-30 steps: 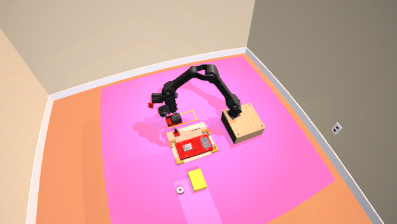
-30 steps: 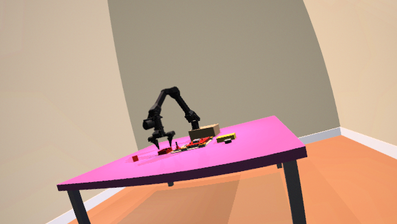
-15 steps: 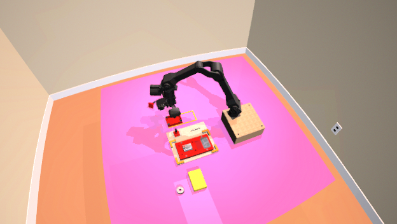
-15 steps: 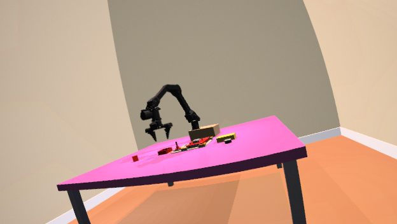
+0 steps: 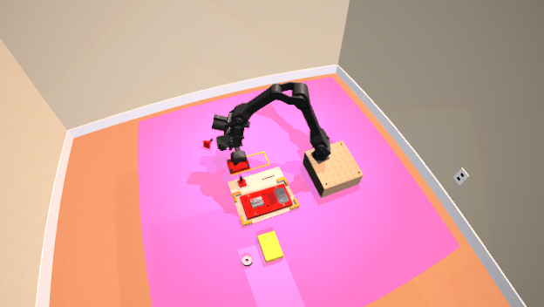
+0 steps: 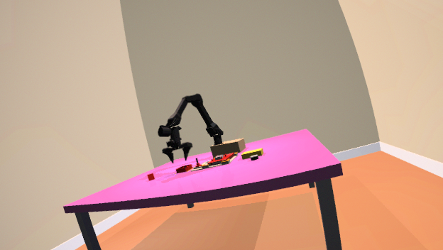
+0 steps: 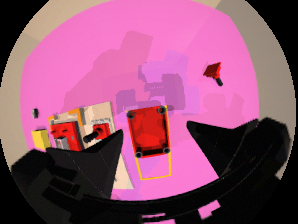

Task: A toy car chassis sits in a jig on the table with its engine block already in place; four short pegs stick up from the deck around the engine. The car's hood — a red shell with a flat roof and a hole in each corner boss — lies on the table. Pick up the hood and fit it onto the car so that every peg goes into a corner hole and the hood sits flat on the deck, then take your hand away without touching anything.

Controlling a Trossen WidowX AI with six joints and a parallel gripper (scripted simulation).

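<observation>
Now: the red hood 50 mm below my gripper tip, 20 mm behind it and 10 mm to the left of it. Also, from my gripper tip: yellow block (430 mm to the left, 40 mm below, 30 mm ahead).
</observation>
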